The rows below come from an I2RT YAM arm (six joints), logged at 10 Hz.
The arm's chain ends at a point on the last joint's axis. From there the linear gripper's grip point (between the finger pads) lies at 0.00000 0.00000 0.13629 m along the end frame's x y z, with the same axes.
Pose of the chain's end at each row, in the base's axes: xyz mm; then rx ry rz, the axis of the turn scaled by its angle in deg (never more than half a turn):
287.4 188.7 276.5 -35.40 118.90 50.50
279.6 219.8 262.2 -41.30 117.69 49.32
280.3 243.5 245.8 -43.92 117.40 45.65
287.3 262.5 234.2 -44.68 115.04 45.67
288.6 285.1 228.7 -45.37 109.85 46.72
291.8 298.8 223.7 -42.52 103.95 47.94
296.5 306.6 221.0 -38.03 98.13 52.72
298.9 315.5 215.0 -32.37 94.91 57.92
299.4 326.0 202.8 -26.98 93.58 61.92
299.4 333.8 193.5 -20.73 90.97 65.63
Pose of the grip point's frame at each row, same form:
351.5 291.9 214.7 -35.40 118.90 50.50
339.3 324.5 198.6 -41.30 117.69 49.32
341.5 345.3 179.1 -43.92 117.40 45.65
349.7 365.9 171.0 -44.68 115.04 45.67
352.8 392.5 174.7 -45.37 109.85 46.72
361.5 408.8 183.4 -42.52 103.95 47.94
368.2 420.1 197.7 -38.03 98.13 52.72
372.1 430.0 204.6 -32.37 94.91 57.92
374.8 439.5 200.4 -26.98 93.58 61.92
378.6 444.5 201.4 -20.73 90.97 65.63

